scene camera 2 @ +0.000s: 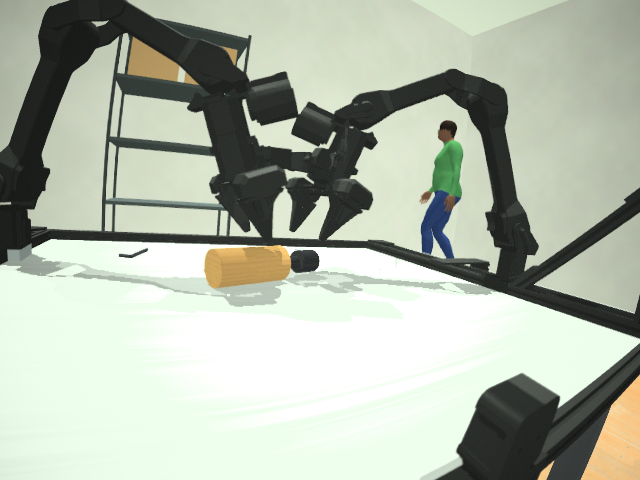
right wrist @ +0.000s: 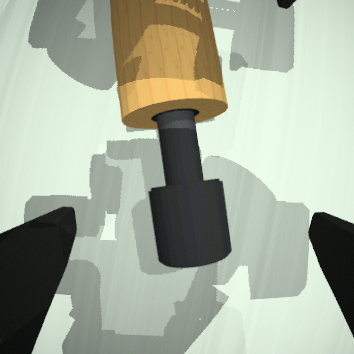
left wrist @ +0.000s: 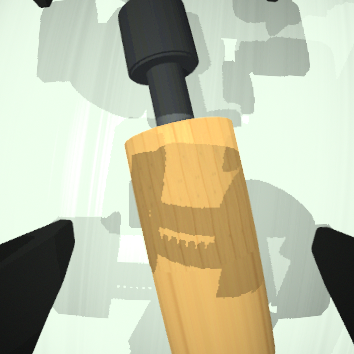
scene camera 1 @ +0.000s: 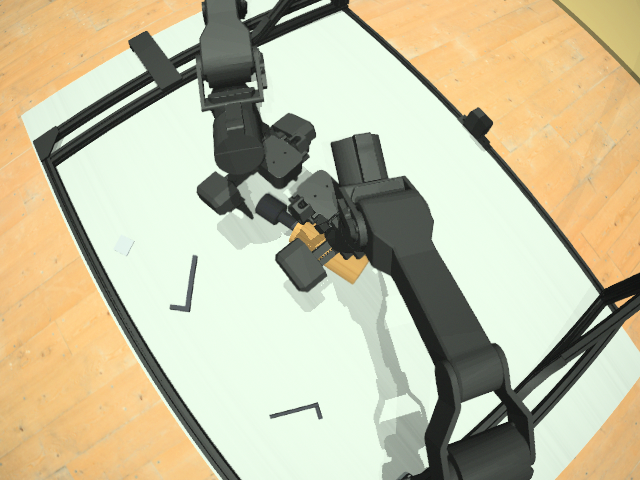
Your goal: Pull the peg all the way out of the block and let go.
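Where they show: left gripper, between the fingertips: [scene camera 2: 257, 236] [left wrist: 197, 237] [scene camera 1: 323, 235]; right gripper, between the fingertips: [scene camera 2: 305, 235] [right wrist: 196, 222] [scene camera 1: 273, 198]; left arm's base, origin of its link: [scene camera 2: 6, 245]; right arm's base, origin of its link: [scene camera 2: 508, 279].
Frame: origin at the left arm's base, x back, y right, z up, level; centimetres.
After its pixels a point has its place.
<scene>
The orange wooden cylinder block [scene camera 1: 351, 268] @[z 3.2, x -33.6, y 17.8 cm] [scene camera 2: 248, 267] @[z 1.4, x -37.2, y 21.3 cm] [left wrist: 220, 320] @[z 3.7, x -35.9, y 18.7 cm] [right wrist: 167, 60] @[z 3.7, x -42.5, y 17.3 cm] lies on its side on the table. The black peg [scene camera 1: 269, 207] @[z 2.6, x -49.4, y 14.9 cm] [scene camera 2: 305, 260] @[z 1.4, x -48.6, y 17.6 cm] [left wrist: 157, 40] @[z 2.7, x -48.5, y 15.6 cm] [right wrist: 191, 225] @[z 2.7, x -49.7, y 15.5 cm] sticks out of one end face; its thick head and part of its thinner shaft show, and the rest is hidden inside the block. My left gripper [scene camera 2: 257, 235] @[z 5.3, x -39.7, y 17.4 cm] [left wrist: 197, 237] @[z 5.3, x -39.7, y 17.4 cm] is open and empty above the block, its fingers on either side of it in the left wrist view. My right gripper [scene camera 2: 308, 235] @[z 5.3, x -49.2, y 15.6 cm] [right wrist: 196, 222] @[z 5.3, x -49.2, y 15.6 cm] is open and empty above the peg head, its fingers on either side of it in the right wrist view.
The two grippers hang close beside each other. A dark L-shaped mark [scene camera 1: 191, 284] [scene camera 2: 134, 253], another L-shaped mark [scene camera 1: 297, 410] @[z -1.3, x -22.6, y -2.5 cm] and a pale square [scene camera 1: 124, 245] @[z -1.6, x -62.2, y -7.8 cm] are on the table. A black frame rail [scene camera 1: 129, 320] @[z 0.0, x -50.3, y -14.4 cm] edges the table. A shelf unit [scene camera 2: 107, 170] and a person [scene camera 2: 447, 167] stand behind.
</scene>
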